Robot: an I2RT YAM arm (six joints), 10 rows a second.
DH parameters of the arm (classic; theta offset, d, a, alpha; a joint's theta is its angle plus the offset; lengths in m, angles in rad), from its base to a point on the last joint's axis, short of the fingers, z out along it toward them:
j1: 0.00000 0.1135 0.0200 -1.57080
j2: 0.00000 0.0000 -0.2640 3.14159
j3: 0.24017 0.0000 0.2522 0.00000
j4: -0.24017 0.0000 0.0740 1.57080
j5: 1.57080 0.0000 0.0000 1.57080
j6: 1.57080 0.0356 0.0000 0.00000
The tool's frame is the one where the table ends.
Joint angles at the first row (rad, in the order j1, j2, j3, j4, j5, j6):
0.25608 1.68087 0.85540 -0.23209 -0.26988 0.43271
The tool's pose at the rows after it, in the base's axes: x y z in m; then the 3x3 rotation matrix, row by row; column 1 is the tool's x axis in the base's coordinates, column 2 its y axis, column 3 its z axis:
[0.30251, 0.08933, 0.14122], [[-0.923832, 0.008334, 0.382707], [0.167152, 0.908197, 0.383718], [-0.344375, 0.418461, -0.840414]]
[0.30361, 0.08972, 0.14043], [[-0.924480, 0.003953, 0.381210], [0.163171, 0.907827, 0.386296], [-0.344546, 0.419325, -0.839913]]
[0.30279, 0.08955, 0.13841], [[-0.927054, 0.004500, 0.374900], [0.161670, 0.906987, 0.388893], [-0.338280, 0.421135, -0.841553]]
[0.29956, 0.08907, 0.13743], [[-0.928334, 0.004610, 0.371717], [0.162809, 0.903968, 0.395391], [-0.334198, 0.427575, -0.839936]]
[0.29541, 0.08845, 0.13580], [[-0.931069, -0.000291, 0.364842], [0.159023, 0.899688, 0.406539], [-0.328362, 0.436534, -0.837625]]
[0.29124, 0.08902, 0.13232], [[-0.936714, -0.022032, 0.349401], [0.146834, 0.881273, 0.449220], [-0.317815, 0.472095, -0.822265]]
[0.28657, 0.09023, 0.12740], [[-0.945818, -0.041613, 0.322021], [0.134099, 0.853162, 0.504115], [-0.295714, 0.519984, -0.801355]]
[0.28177, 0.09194, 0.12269], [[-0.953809, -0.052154, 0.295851], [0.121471, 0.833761, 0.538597], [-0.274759, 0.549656, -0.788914]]
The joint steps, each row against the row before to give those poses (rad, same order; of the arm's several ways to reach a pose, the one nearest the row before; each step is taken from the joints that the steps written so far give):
0.00010 0.01397 0.01238 -0.00405 -0.00791 -0.00855
-0.00001 0.00616 0.00336 0.00232 -0.00299 -0.00383
-0.00035 0.00322 -0.00461 0.00196 -0.00445 -0.00067
0.00034 -0.00865 -0.01499 0.00592 -0.00724 0.00292
0.00002 -0.00967 -0.01902 0.00700 -0.01309 -0.00157
0.00000 -0.00353 -0.02440 0.02484 -0.04778 -0.00472
0.00076 0.00194 -0.02581 0.02700 -0.06445 0.00054
0.00516 0.00268 -0.02175 0.01717 -0.04177 0.00195

